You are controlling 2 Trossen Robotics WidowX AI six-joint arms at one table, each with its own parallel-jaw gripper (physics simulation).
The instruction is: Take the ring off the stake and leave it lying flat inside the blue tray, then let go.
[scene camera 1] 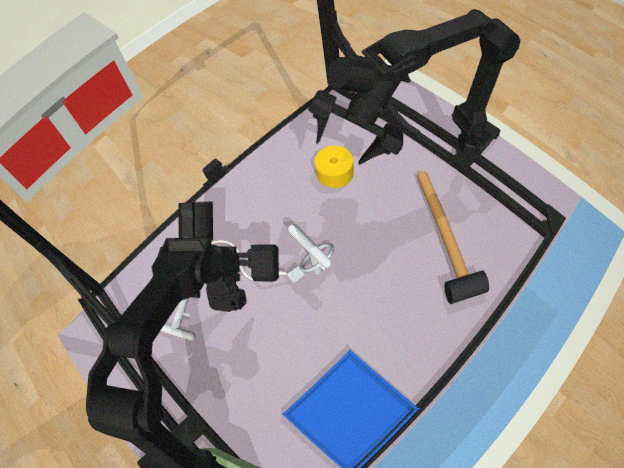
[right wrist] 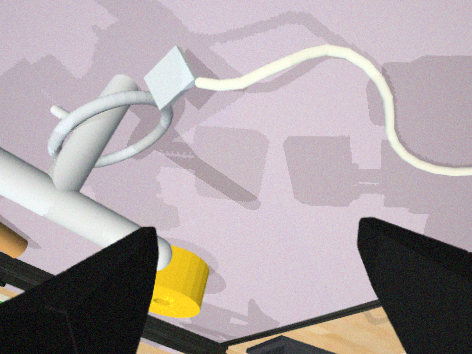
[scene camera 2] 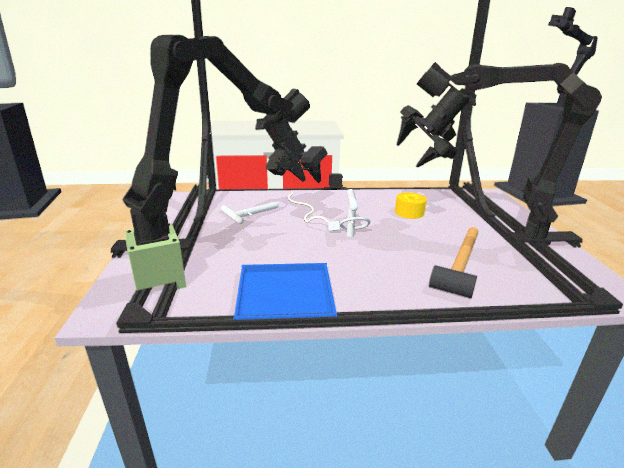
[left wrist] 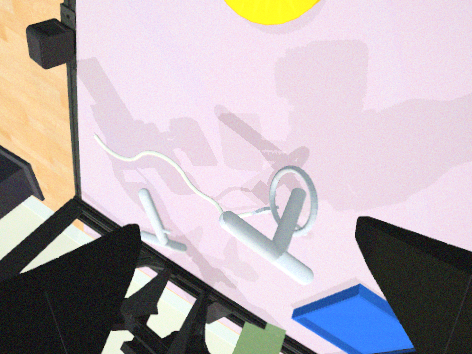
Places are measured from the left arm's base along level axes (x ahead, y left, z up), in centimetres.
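Pixels of known places: left gripper, fingertip midpoint: (scene camera 1: 338, 153) (scene camera 2: 406, 156) (left wrist: 249, 230); right gripper, fingertip midpoint: (scene camera 1: 250, 258) (right wrist: 258, 236) (scene camera 2: 311, 181) (left wrist: 186, 278); left arm's base at its link origin: (scene camera 1: 468, 146) (scene camera 2: 535, 235); right arm's base at its link origin: (scene camera 2: 151, 236).
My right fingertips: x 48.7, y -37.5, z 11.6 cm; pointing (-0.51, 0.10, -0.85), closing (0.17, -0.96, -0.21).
For each thing: its top centre in the pictures, then the offset to it from my right fingertips. "*": a spot on its surface instead.
- white ring at a spot on its surface: (right wrist: 134, 151) * dz -11.9, dx -11.2, dy +9.1 cm
- white T-shaped stake at its top centre: (right wrist: 64, 225) (left wrist: 264, 256) (scene camera 1: 308, 243) (scene camera 2: 352, 196) dz -2.4, dx -7.2, dy +9.0 cm
- small white block at a spot on its surface: (right wrist: 170, 77) (scene camera 1: 294, 274) (scene camera 2: 333, 225) * dz -11.4, dx -3.4, dy +6.2 cm
- blue tray at its top centre: (scene camera 1: 350, 413) (scene camera 2: 285, 286) (left wrist: 362, 336) dz -11.3, dx +21.9, dy +26.7 cm
- yellow cylinder at its top centre: (right wrist: 161, 302) (scene camera 1: 333, 160) (scene camera 2: 411, 197) dz -8.5, dx -32.0, dy +6.0 cm
- mallet at its top centre: (scene camera 1: 448, 225) (scene camera 2: 465, 244) dz -8.5, dx -22.1, dy +35.5 cm
- white T-shaped piece at its top centre: (left wrist: 148, 222) (scene camera 1: 177, 299) (scene camera 2: 253, 206) dz -11.5, dx +10.3, dy -17.4 cm
The white ring (scene camera 1: 332, 249) (scene camera 2: 368, 222) (left wrist: 315, 197) (right wrist: 134, 151) hangs around the post of a white T-shaped stake (scene camera 1: 307, 244) (scene camera 2: 351, 198) (left wrist: 289, 222) (right wrist: 90, 145), below its crossbar. A small white block (scene camera 1: 295, 274) (scene camera 2: 333, 226) (right wrist: 170, 77) with a cord is at the ring's edge. The blue tray (scene camera 1: 350, 410) (scene camera 2: 284, 289) (left wrist: 362, 320) is empty at the front. My right gripper (scene camera 2: 310, 180) (right wrist: 258, 236) is open above the table, behind and to the left of the stake; its fingertips are hidden in scene camera 1. My left gripper (scene camera 1: 339, 152) (scene camera 2: 408, 155) (left wrist: 249, 230) is open, high near the yellow cylinder.
The yellow cylinder (scene camera 1: 333, 168) (scene camera 2: 410, 205) (right wrist: 181, 282) stands at the back right in scene camera 2. A mallet (scene camera 1: 446, 234) (scene camera 2: 453, 281) lies at the right. Another white T-shaped piece (scene camera 1: 177, 324) (scene camera 2: 259, 208) (left wrist: 154, 217) lies at the left. Black rails (scene camera 2: 393, 317) frame the table.
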